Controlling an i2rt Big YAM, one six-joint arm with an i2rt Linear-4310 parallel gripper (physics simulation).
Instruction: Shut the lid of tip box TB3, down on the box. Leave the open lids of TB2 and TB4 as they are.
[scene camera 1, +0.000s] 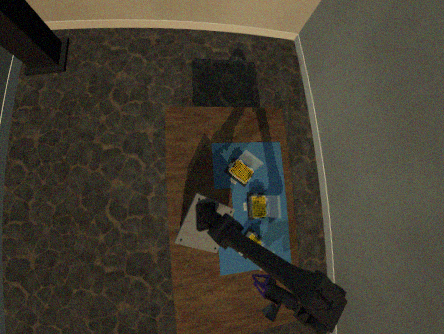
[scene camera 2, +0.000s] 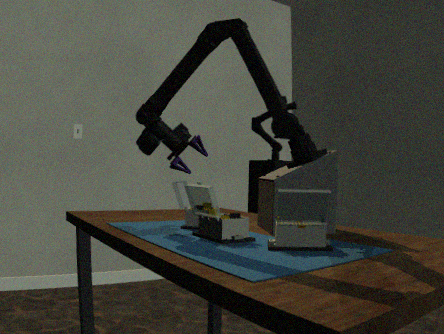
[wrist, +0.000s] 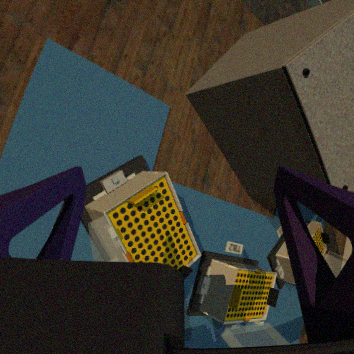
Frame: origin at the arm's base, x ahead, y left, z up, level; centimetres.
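Seen in the pictures: gripper, fingertip midpoint: (scene camera 1: 253, 279) (scene camera 2: 199, 164) (wrist: 179, 176); arm's base, origin of the base link: (scene camera 1: 205, 215) (scene camera 2: 307, 160).
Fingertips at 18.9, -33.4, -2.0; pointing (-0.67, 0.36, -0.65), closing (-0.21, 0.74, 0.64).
Observation:
Offsets run from my fingertips to a thing's middle, as dx, dy, dz. "spot": to the spot under its first point. Level surfaces: height alone.
TB3 (scene camera 1: 255, 238) (scene camera 2: 191, 218) (wrist: 286, 261) is the small box at the mat's far end in scene camera 2. The arm partly hides it in scene camera 1, and a finger partly hides it in the wrist view. Its clear lid (scene camera 2: 180, 194) (wrist: 341, 261) stands raised. TB2 @[+12.7, +31.4, -13.7] (scene camera 1: 258, 206) (scene camera 2: 234, 228) (wrist: 251, 296), beside its label, is open with its clear lid @[spot: +19.7, +30.8, -10.6] (scene camera 1: 273, 206) (scene camera 2: 201, 196) up. TB4 (scene camera 1: 241, 171) (scene camera 2: 301, 236) (wrist: 155, 225) is open too, its lid @[spot: +10.2, +58.4, -9.3] (scene camera 2: 304, 206) upright. My gripper (scene camera 2: 198, 164) (wrist: 179, 176) is open and empty, high above the boxes.
A grey block with a slanted top (scene camera 1: 192, 232) (scene camera 2: 305, 185) (wrist: 250, 120) stands beside the mat @[dz -20.1] (scene camera 1: 250, 265) (scene camera 2: 250, 267) (wrist: 85, 115), near the boxes. The wooden table @[dz -20.4] (scene camera 1: 187, 300) (scene camera 2: 350, 295) (wrist: 100, 30) carries both. The arm (scene camera 1: 272, 267) (scene camera 2: 182, 72) reaches over this area.

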